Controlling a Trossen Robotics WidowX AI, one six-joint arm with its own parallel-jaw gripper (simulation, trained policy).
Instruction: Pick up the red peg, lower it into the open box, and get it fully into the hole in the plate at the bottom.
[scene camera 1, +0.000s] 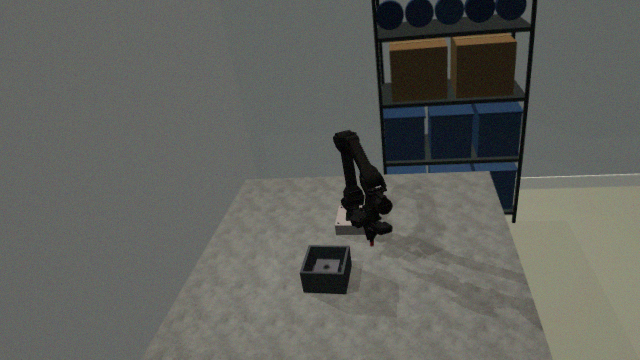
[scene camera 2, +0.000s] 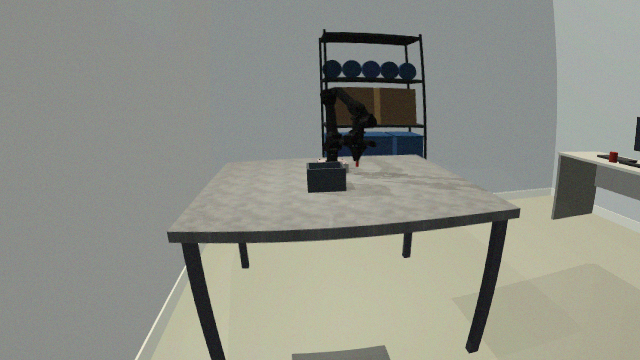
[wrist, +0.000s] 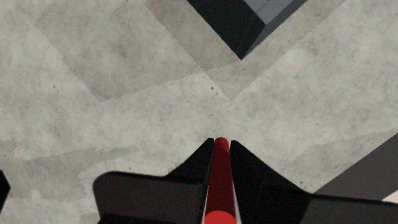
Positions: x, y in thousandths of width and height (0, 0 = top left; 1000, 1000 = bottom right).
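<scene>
Scene camera 1: my gripper (scene camera 1: 577, 668), a dark box (scene camera 1: 488, 785). Scene camera 2: dark box (scene camera 2: 502, 490). Wrist view: my gripper (wrist: 557, 645).
</scene>
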